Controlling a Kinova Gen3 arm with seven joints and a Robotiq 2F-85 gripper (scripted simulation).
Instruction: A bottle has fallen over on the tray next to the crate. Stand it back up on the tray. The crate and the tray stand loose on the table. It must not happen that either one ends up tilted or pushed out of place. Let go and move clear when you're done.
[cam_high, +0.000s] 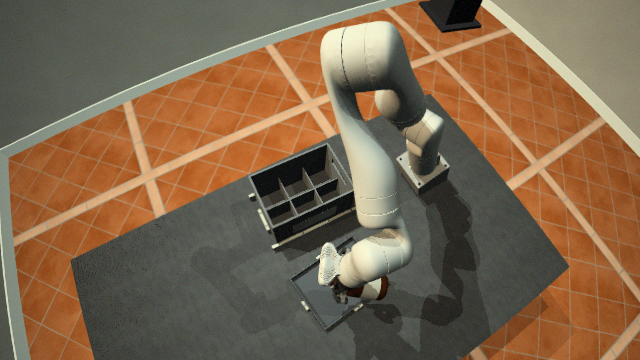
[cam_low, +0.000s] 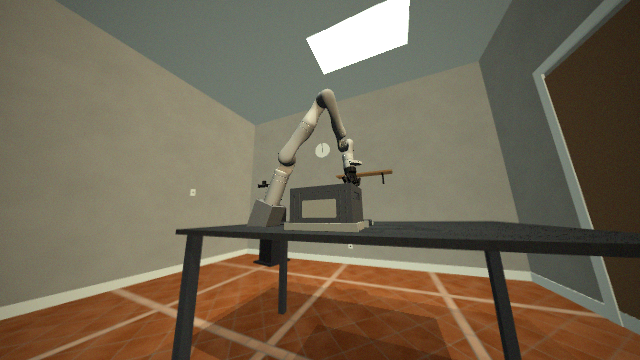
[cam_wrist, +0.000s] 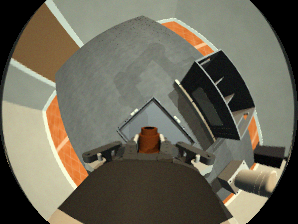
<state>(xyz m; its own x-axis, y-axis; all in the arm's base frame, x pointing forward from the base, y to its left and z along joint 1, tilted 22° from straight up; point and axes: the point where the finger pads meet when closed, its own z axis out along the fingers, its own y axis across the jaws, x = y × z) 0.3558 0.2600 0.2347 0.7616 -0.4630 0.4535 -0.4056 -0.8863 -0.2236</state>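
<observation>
Now: hand 4 cm past the brown bottle, 2 cm to the right of it and 1 cm above it. Also, from my hand: dark crate: 30 cm to the right, 12 cm below; dark tray: 3 cm behind, 2 cm to the right, 19 cm below.
</observation>
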